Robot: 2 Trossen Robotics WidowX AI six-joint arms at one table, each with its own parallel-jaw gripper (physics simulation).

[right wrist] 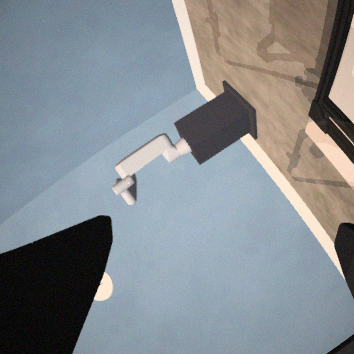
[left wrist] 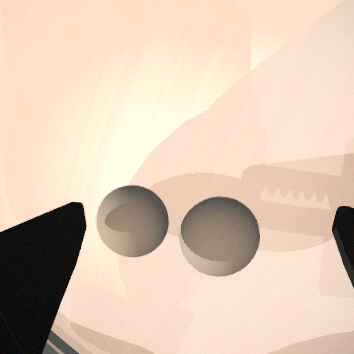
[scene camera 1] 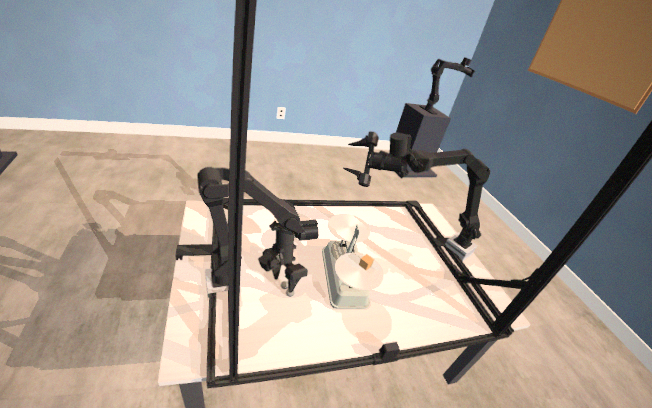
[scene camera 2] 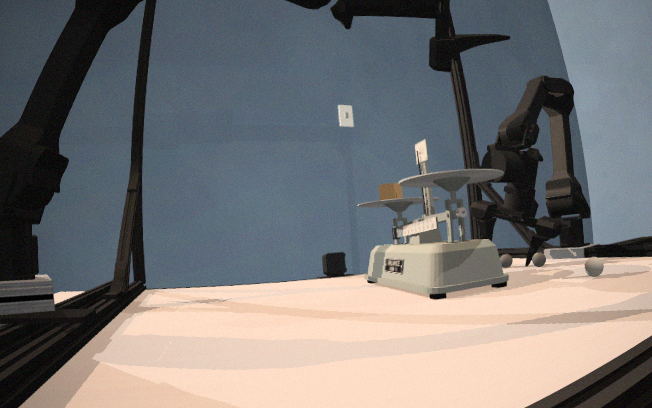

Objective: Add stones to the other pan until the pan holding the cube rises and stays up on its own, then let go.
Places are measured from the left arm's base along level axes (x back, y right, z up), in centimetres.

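Pixels of known places: left gripper, fingertip midpoint: (left wrist: 215, 218) (scene camera 1: 283, 285) (scene camera 2: 506, 259); right gripper, fingertip midpoint: (right wrist: 230, 233) (scene camera 1: 345, 156) (scene camera 2: 512, 2); left arm's base, link origin: (scene camera 1: 222, 278) (scene camera 2: 572, 246); right arm's base, link origin: (scene camera 1: 462, 242) (scene camera 2: 4, 278).
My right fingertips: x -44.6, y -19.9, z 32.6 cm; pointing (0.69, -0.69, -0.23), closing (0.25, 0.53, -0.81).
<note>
For each thing: its top centre in the pictures, then the offset to it from my right fingertips. "spot": a spot on its surface instead.
- orange cube, top centre: (scene camera 2: 390, 184) (scene camera 1: 367, 258) dx +3.0, dy +33.4, dz -17.3 cm
- small black block, surface spot: (scene camera 2: 334, 264) spot: dx +2.3, dy +55.1, dz -31.8 cm
- scale's upright pointer plate, surface spot: (scene camera 2: 421, 151) spot: dx +4.0, dy +25.3, dz -13.1 cm
The grey-green scale (scene camera 1: 350, 299) (scene camera 2: 465, 265) stands on the table. Its near pan (scene camera 1: 350, 275) in scene camera 1 holds the orange cube (scene camera 1: 366, 261) (scene camera 2: 390, 191). In scene camera 2 that pan sits lower than the other pan (scene camera 1: 342, 226) (scene camera 2: 452, 176), on which no stone shows. Two round grey stones (left wrist: 132, 221) (left wrist: 219, 236) lie side by side between the spread fingers in the left wrist view, unheld. Scene camera 2 shows three stones (scene camera 2: 506, 260) (scene camera 2: 538, 259) (scene camera 2: 594, 266). My left gripper (scene camera 1: 284, 282) (left wrist: 215, 218) is open, low over the table. My right gripper (scene camera 1: 347, 157) (right wrist: 230, 233) is open, high beyond the scale.
A black frame rail (scene camera 1: 310, 372) borders the table, with a small black block (scene camera 1: 389, 351) (scene camera 2: 334, 264) on it. A black upright post (scene camera 1: 241, 125) crosses in front of the left arm in scene camera 1. The scale's upright pointer plate (scene camera 2: 421, 151) rises between the pans.
</note>
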